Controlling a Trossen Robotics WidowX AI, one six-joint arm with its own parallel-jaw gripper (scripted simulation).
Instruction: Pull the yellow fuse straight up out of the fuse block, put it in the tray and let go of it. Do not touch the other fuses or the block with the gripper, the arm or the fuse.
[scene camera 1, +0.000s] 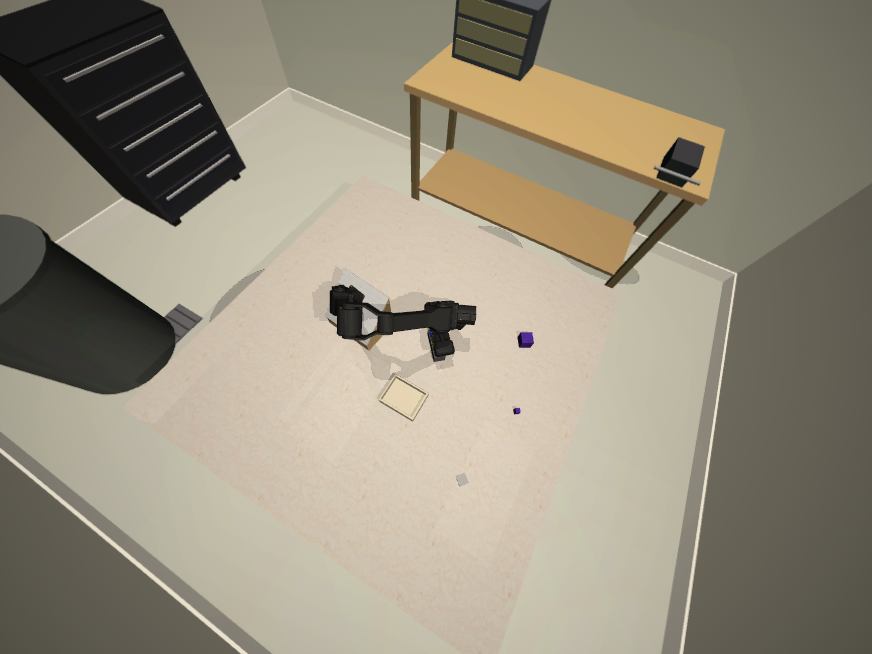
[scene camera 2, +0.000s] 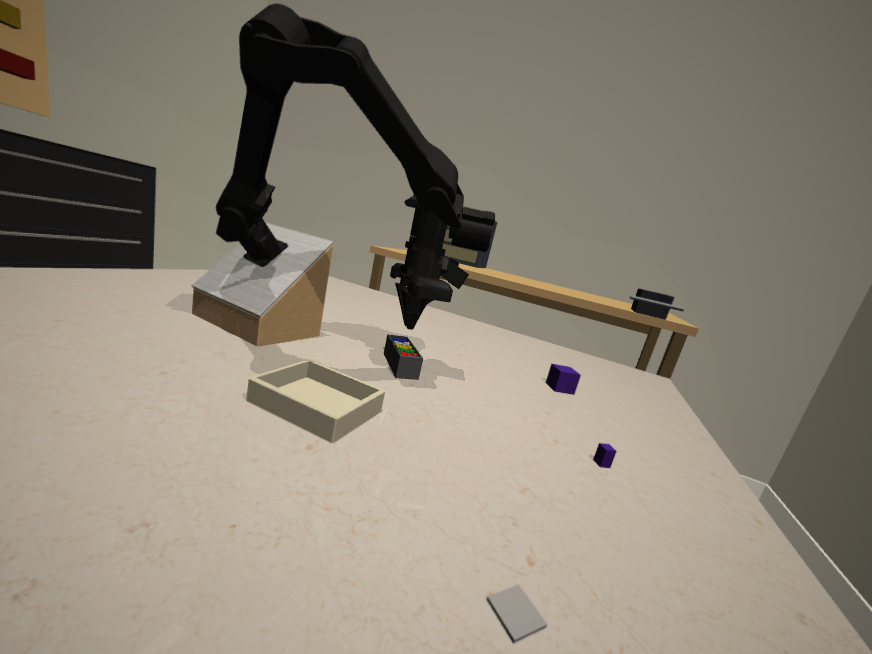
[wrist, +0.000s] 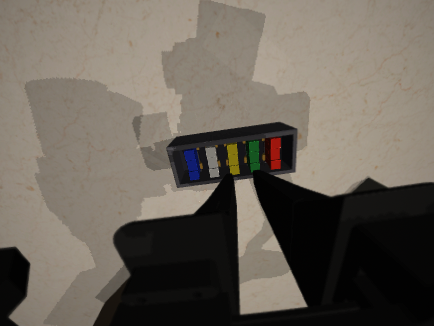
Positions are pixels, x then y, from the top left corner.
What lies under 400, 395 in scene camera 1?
A beige tray.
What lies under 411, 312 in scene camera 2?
The gripper.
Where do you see the gripper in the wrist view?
242, 177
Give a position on a beige tray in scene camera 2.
At 330, 404
